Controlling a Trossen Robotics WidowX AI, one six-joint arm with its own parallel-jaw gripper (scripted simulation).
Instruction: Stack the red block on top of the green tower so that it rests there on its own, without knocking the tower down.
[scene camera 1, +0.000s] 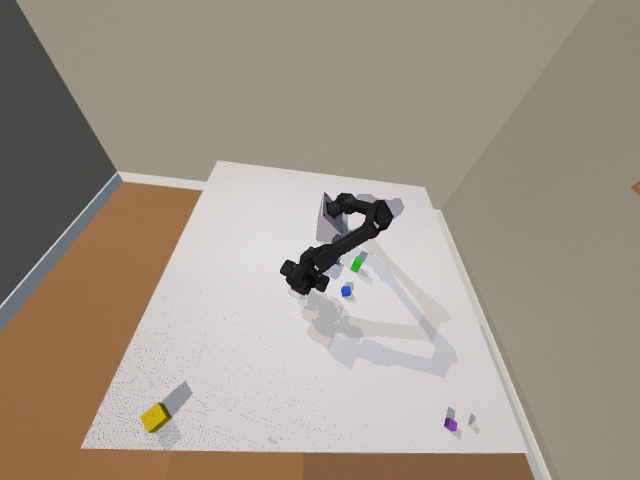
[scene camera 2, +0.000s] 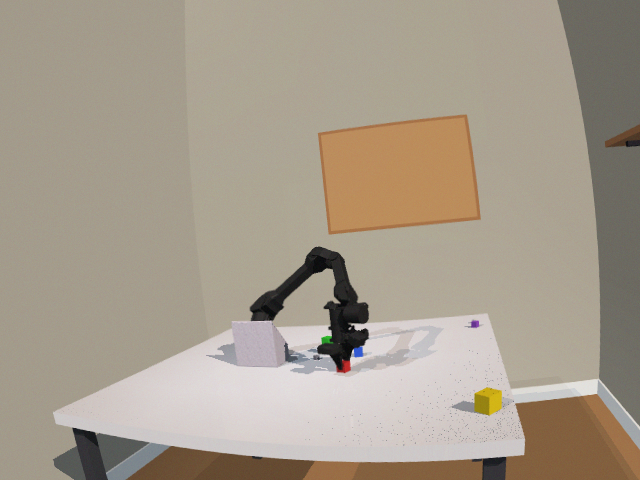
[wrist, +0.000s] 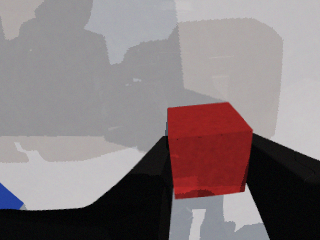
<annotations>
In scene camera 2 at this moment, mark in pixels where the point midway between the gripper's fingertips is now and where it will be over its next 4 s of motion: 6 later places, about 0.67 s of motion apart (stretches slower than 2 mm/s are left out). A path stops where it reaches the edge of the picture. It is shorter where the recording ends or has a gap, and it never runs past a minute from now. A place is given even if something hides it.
The gripper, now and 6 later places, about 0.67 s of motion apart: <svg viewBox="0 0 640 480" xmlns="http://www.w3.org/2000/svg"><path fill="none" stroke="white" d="M343 368L340 351L339 335L342 325L335 321L326 322L326 333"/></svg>
</annotations>
